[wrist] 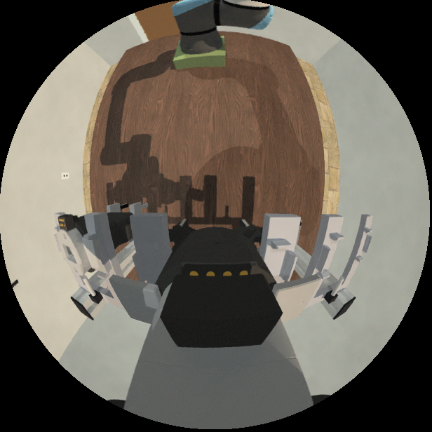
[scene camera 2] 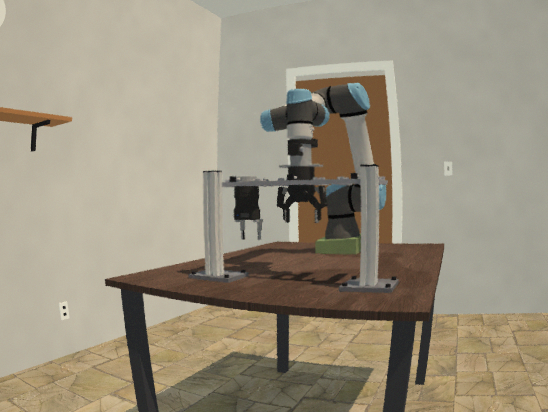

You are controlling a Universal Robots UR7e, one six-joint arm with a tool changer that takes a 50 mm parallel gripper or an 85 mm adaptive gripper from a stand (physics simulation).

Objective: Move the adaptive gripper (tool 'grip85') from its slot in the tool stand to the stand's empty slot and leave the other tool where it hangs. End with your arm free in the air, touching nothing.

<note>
I see a parallel gripper (scene camera 2: 246, 197), an adaptive gripper (scene camera 2: 298, 193) and a tool stand (wrist: 278, 248).
The parallel gripper also shows in the wrist view (wrist: 81, 255). The adaptive gripper is seen too in the wrist view (wrist: 211, 251).
</note>
